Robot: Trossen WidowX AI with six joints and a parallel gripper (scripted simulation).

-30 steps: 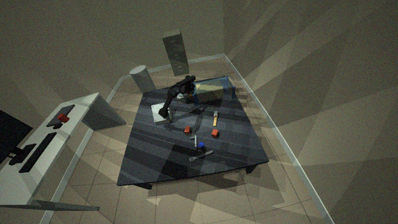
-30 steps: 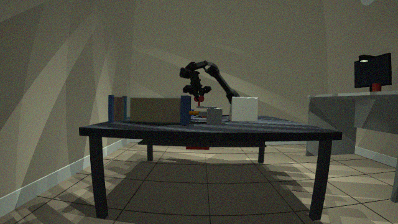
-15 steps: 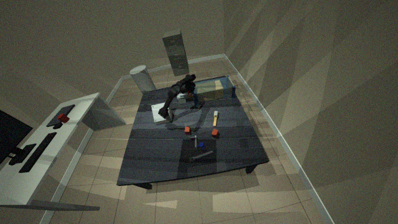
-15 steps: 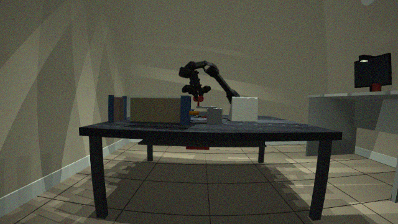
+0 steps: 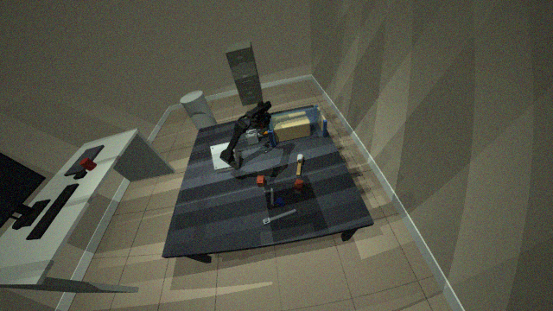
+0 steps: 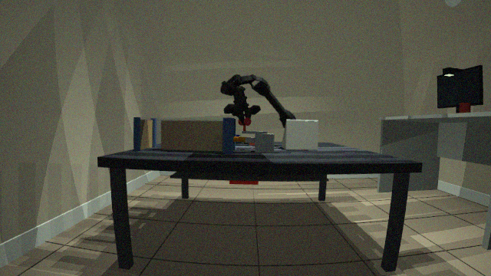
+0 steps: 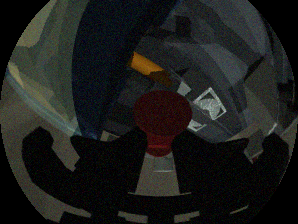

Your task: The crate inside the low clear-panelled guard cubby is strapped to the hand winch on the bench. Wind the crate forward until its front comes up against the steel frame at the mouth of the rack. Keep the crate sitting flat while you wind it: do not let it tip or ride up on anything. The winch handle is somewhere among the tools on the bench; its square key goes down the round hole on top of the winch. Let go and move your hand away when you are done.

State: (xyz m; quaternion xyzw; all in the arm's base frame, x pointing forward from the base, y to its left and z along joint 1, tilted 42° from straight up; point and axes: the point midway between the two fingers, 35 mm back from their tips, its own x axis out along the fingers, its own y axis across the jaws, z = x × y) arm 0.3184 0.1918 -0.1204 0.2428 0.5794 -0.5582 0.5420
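The crank arm is 30 mm below my gripper tip, 30 mm behind it and 10 mm to the right of it. From my gripper tip the other things lie so: grey winch 110 mm behind, 100 mm below, 20 mm to the right; then red knob 10 mm to the right, 10 mm ahead; then blue frame 70 mm ahead, 30 mm to the right, 20 mm below.
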